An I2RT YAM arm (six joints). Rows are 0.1 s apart.
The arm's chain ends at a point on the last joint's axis. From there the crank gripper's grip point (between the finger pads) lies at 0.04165 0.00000 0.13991 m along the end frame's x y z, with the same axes.
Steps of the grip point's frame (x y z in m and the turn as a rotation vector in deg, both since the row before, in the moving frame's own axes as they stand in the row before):
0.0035 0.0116 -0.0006 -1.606 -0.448 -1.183
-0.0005 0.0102 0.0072 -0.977 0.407 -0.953
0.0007 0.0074 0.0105 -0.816 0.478 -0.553
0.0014 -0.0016 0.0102 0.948 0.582 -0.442
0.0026 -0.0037 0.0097 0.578 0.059 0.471
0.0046 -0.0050 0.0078 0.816 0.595 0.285
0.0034 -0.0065 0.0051 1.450 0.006 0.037
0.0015 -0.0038 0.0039 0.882 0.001 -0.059
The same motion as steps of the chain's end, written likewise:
0.0046 0.0085 -0.0009 -1.606 -0.448 -1.183
-0.0015 0.0085 0.0075 -0.977 0.407 -0.953
-0.0005 0.0058 0.0109 -0.816 0.478 -0.553
0.0000 0.0010 0.0107 0.948 0.582 -0.442
0.0025 -0.0026 0.0097 0.578 0.059 0.471
0.0031 -0.0032 0.0083 0.816 0.595 0.285
0.0034 -0.0030 0.0051 1.450 0.006 0.037
0.0015 -0.0016 0.0039 0.882 0.001 -0.059

